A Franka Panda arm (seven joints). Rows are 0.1 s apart.
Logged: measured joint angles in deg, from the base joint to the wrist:
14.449 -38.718 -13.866 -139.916 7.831 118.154 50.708
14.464 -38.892 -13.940 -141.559 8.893 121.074 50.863
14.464 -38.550 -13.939 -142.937 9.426 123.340 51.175
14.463 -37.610 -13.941 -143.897 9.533 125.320 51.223
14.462 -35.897 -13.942 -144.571 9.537 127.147 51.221
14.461 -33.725 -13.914 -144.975 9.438 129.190 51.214
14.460 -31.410 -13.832 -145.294 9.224 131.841 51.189
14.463 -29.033 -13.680 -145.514 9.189 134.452 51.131
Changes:
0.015 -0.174 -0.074 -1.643 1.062 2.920 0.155
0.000 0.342 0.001 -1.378 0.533 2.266 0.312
-0.001 0.940 -0.002 -0.960 0.107 1.980 0.048
-0.001 1.713 -0.001 -0.674 0.004 1.827 -0.002
-0.001 2.172 0.028 -0.404 -0.099 2.043 -0.007
-0.001 2.315 0.082 -0.319 -0.214 2.651 -0.025
0.003 2.377 0.152 -0.220 -0.035 2.611 -0.058

